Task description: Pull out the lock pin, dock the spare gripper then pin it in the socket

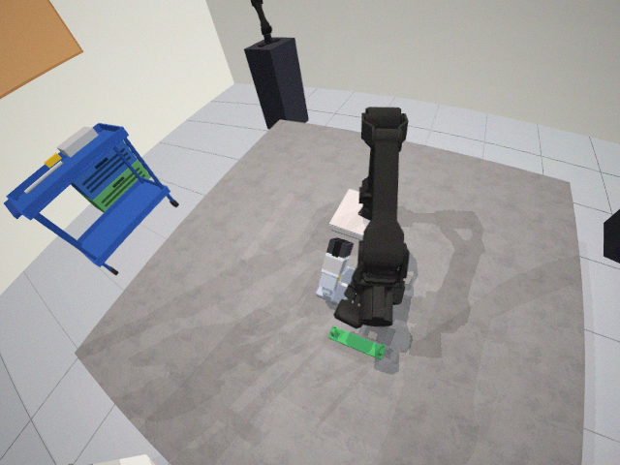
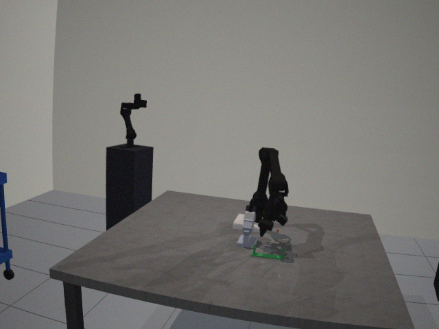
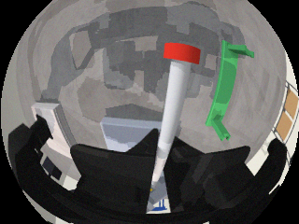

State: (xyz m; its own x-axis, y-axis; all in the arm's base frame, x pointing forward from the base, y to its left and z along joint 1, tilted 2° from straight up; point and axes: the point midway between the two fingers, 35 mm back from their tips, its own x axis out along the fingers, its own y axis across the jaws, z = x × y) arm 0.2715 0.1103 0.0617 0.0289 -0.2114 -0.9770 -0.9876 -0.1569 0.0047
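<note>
Now: gripper tip 6 cm to the left of the mount. From my gripper tip the other things lie so: spare gripper (2 cm behind, 7 cm to the right, 6 cm above); then green cradle (9 cm ahead, 6 cm to the left, 3 cm below).
</note>
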